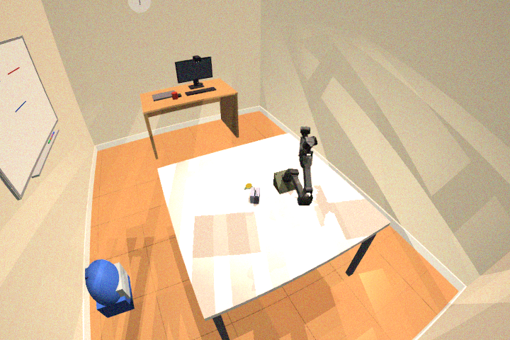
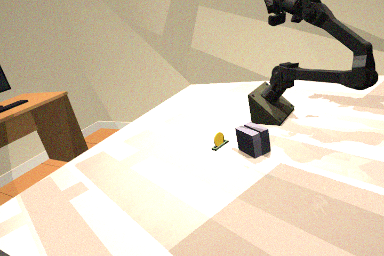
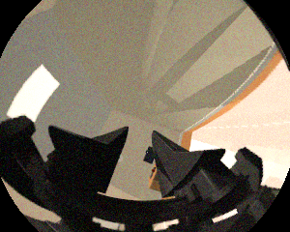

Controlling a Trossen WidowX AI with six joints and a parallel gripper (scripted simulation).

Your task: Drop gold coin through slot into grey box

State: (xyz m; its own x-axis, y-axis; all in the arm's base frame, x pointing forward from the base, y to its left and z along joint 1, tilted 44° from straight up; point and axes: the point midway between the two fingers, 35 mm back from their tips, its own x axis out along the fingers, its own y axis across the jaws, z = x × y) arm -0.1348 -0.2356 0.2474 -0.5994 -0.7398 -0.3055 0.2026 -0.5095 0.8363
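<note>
Now: the gold coin 400 mm ahead of my gripper tip, 60 mm to the right of it and 410 mm below it.
</note>
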